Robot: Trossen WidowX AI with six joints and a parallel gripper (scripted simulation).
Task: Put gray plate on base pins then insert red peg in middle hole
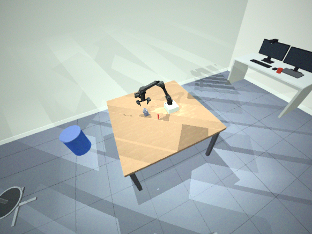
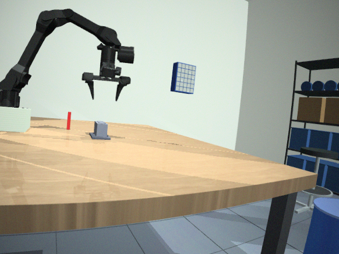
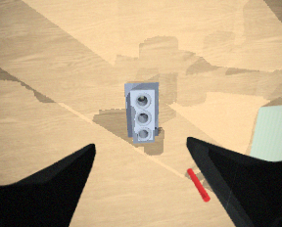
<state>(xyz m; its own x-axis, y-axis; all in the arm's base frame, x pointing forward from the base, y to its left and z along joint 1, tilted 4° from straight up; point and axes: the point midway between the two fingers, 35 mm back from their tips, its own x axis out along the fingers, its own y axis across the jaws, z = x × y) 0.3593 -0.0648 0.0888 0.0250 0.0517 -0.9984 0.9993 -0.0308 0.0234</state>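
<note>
My gripper tip is 13 cm past the red peg, 18 cm to the right of it and 11 cm above it. The rest, counted from my gripper tip: base (1 cm behind, 14 cm below); then gray plate (1 cm behind, 10 cm below).
</note>
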